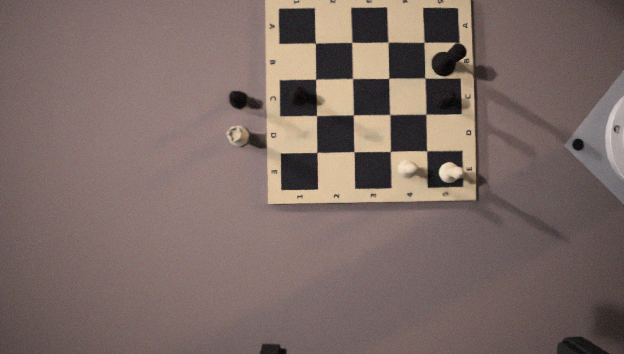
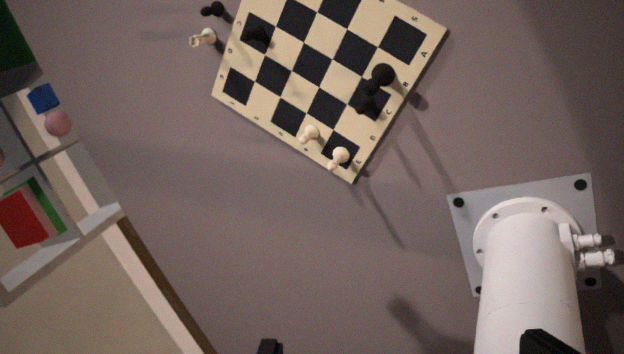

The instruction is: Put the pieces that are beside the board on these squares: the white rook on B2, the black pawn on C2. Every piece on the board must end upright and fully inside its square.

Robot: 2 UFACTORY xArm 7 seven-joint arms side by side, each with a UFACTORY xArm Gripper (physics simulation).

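Frame: origin at the left arm's base, x ahead, y left, z up, level; metres.
Where they show: left gripper, between the fingertips: (image 2: 27, 333); left arm's base, origin of its link: (image 2: 526, 242).
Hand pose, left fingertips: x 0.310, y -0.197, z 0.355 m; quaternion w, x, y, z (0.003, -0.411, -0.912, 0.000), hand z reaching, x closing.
Observation:
Each offset is from my left fingertips to the top centre of the thing. "spot": to the spot under its first point.
The white rook {dy -0.152, dx -0.004, dz -0.322 m} (image 1: 237, 135) (image 2: 202, 37) stands upright on the table beside the board {dy -0.075, dx -0.126, dz -0.349 m} (image 1: 355, 196) (image 2: 267, 124), off its column 1 edge near row D. The black pawn {dy -0.178, dx -0.032, dz -0.323 m} (image 1: 238, 99) (image 2: 213, 9) stands beside it near row C. Square B2 {spot: dy -0.128, dx -0.128, dz -0.349 m} (image 1: 334, 61) (image 2: 296, 20) is dark and bare; square C2 {spot: dy -0.102, dx -0.101, dz -0.349 m} (image 1: 335, 97) (image 2: 283, 49) is light and bare. My left gripper (image 1: 426, 348) is open and empty, high above the table, away from both pieces. My right gripper (image 2: 407, 345) is open and empty, also high and far from them.
Black pieces stand on C1 {dy -0.132, dx -0.076, dz -0.317 m} (image 1: 300, 96), B5 {dy -0.041, dx -0.203, dz -0.285 m} (image 1: 444, 63) and C5 {dy -0.016, dx -0.174, dz -0.317 m} (image 1: 445, 99). White pieces stand on E4 {dy +0.002, dx -0.094, dz -0.317 m} (image 1: 407, 168) and E5 {dy +0.038, dx -0.121, dz -0.305 m} (image 1: 450, 172). A white arm (image 2: 530, 280) stands at right. A divided tray holds a red block (image 2: 22, 217); a blue block (image 2: 43, 98) is at left.

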